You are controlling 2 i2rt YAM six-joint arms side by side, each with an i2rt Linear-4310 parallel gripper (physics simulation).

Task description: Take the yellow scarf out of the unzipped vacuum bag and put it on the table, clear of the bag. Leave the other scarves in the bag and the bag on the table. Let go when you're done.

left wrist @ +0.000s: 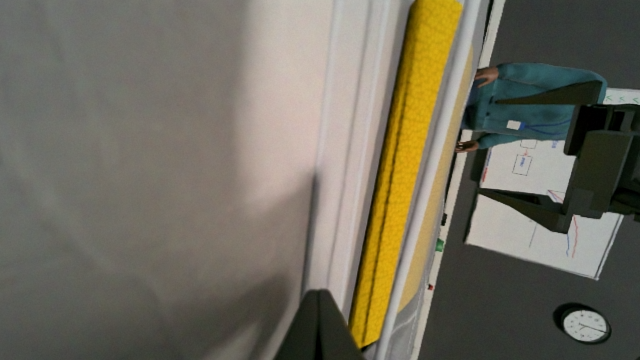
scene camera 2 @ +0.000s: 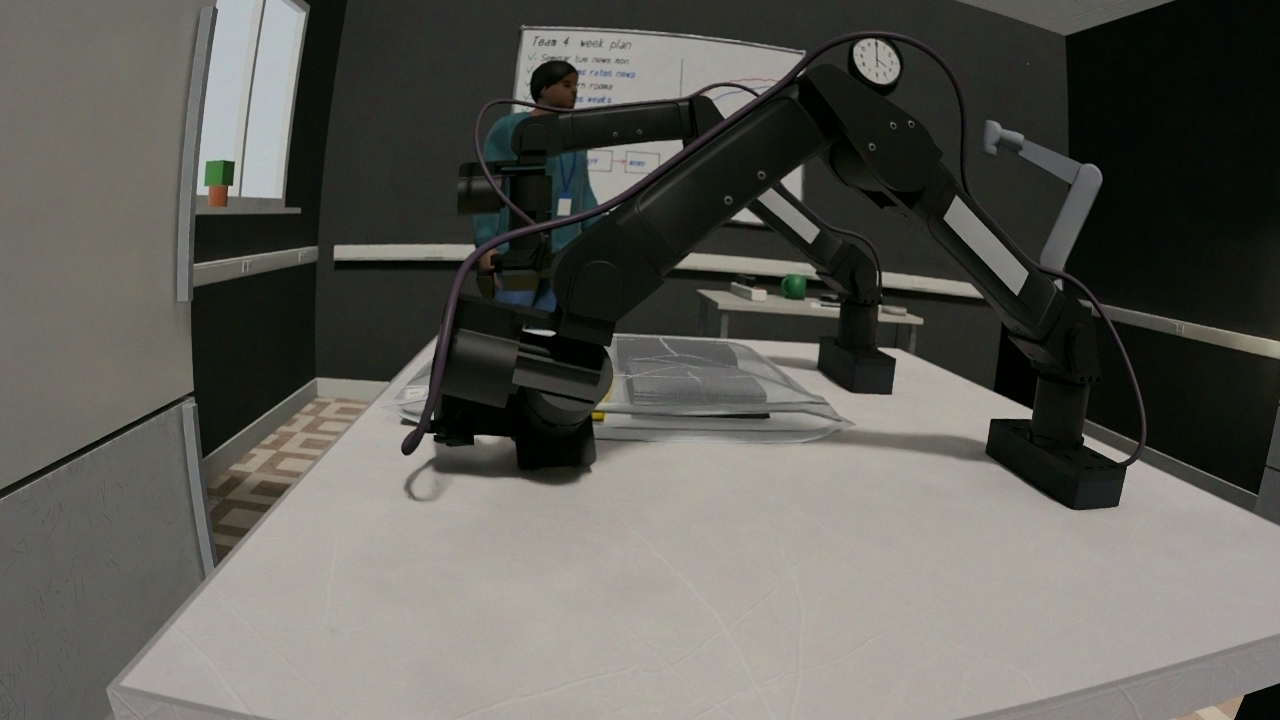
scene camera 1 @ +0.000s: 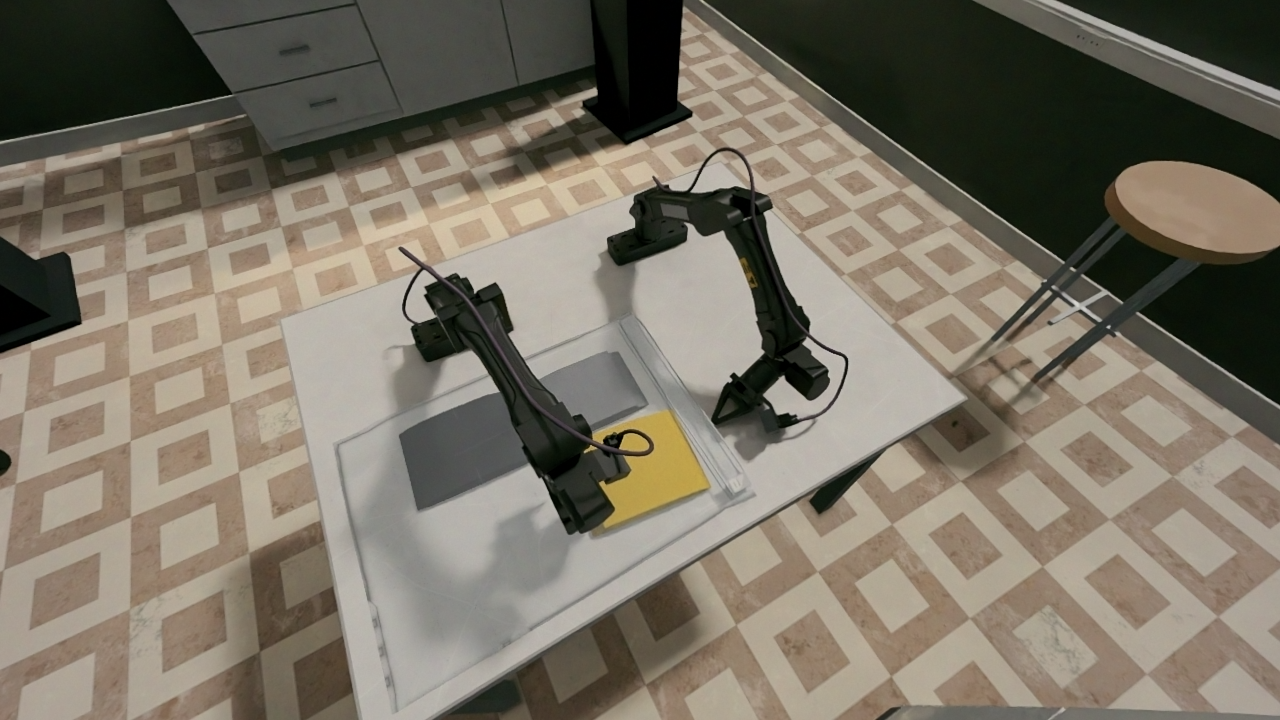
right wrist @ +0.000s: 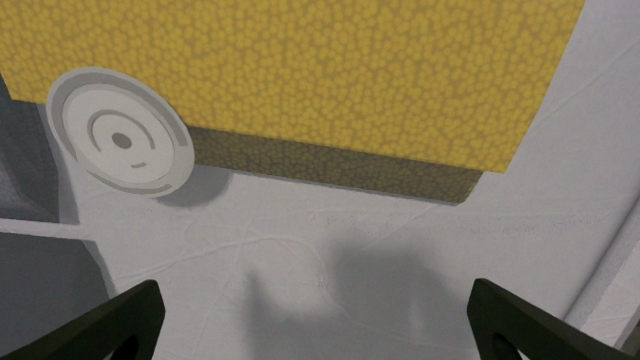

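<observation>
The yellow scarf (scene camera 1: pixel 666 465) (left wrist: pixel 402 175) (right wrist: pixel 310 75) lies folded inside the clear bag (scene camera 1: pixel 465 617) (scene camera 2: pixel 819 422), just behind its open mouth. A lighter grey scarf (scene camera 1: pixel 599 386) (right wrist: pixel 25 160) and a dark grey scarf (scene camera 1: pixel 456 452) (right wrist: pixel 40 290) are also in the bag. My left gripper (scene camera 1: pixel 716 420) (left wrist: pixel 318 304) is shut and empty, low at the mouth side, beside the bag's edge. My right gripper (left wrist: pixel 485 147) (right wrist: pixel 316 295) is open and empty above the bag, pointing down; its fingertips are hidden in scene camera 1. Arms hide most of the yellow scarf in scene camera 2.
A round white valve (right wrist: pixel 120 135) sits on the bag beside the yellow scarf's edge. The right arm (scene camera 1: pixel 537 420) reaches across the bag. The table's edge (scene camera 1: pixel 832 465) runs close beside the bag. A person (scene camera 2: pixel 554 179) stands beyond the table, and a stool (scene camera 1: pixel 1194 210) stands apart.
</observation>
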